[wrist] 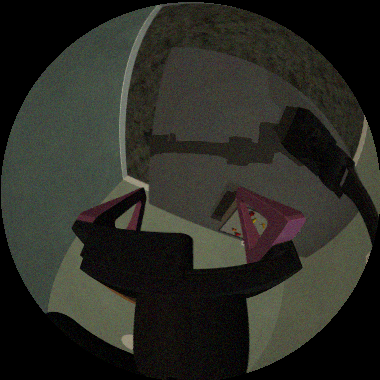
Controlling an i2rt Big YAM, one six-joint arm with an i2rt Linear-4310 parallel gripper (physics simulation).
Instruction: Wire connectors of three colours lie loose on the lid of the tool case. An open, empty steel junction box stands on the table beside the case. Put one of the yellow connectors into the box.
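Frame: origin at the arm's base, x ahead, y left, z up, level; millimetres.
Seen in the pictures: gripper, fingertip midpoint: (190, 191); arm's base at its link origin: (318, 146).
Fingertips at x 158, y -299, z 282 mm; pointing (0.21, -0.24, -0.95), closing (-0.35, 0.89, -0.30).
Offsets run from my fingertips to a thing's middle. "pt": to the spot under its first point. Level surfaces: height alone.
My gripper (190, 191) is open and empty, its two pink fingers wide apart. The tool case's lid {pt dx +340, dy +250, dz -276 mm} (231, 223) shows small and far off, partly behind the right finger. Tiny connectors lie on it. A yellow connector {dx +248, dy +371, dz -264 mm} (263, 225) and another yellow connector {dx +249, dy +312, dz -270 mm} (254, 220) show through the opening of the right finger, near a red connector {dx +227, dy +274, dz -270 mm} (251, 213). More red and yellowish specks lie at the lid's near left part, left of the finger. The fingers are well away from the connectors. I cannot make out the steel junction box in this view.
A large grey surface {dz -362 mm} (210, 85) fills the upper middle, with the arm's shadow across it. A dark arm part (312, 145) is at the right. A pale round thing (128, 341) and a thin orange-brown edge (121, 295) show at the lower left. A teal wall (60, 150) is at the left.
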